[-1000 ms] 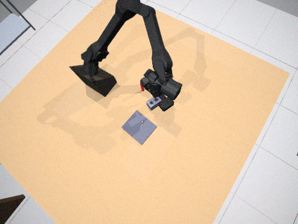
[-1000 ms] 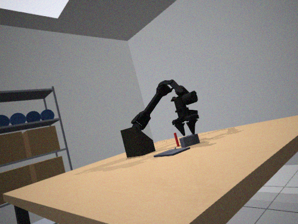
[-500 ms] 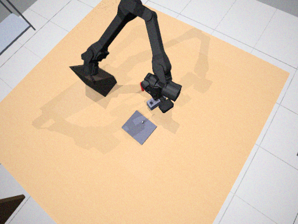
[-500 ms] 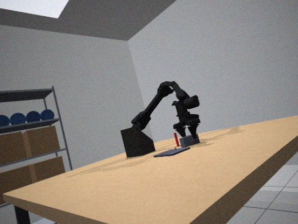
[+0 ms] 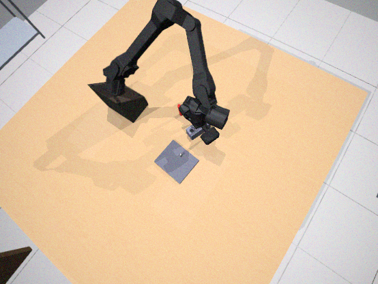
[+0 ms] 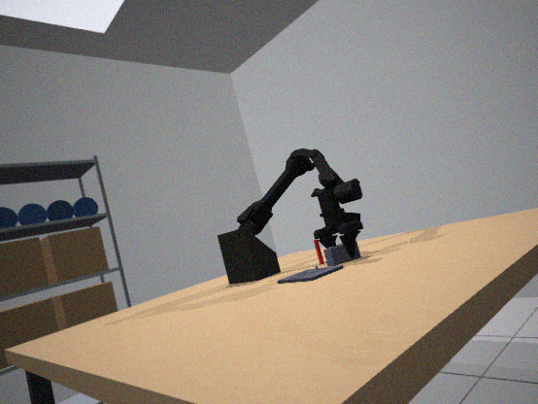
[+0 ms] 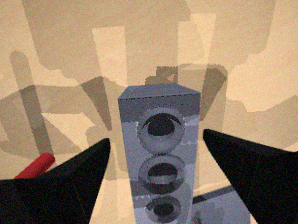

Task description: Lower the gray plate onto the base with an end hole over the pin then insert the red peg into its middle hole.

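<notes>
The blue-gray base is 15 cm to the right of my gripper tip and 2 cm behind it. Also, from my gripper tip: gray plate: 3 cm above; then red peg: 11 cm behind, 3 cm to the left, 3 cm above.
</notes>
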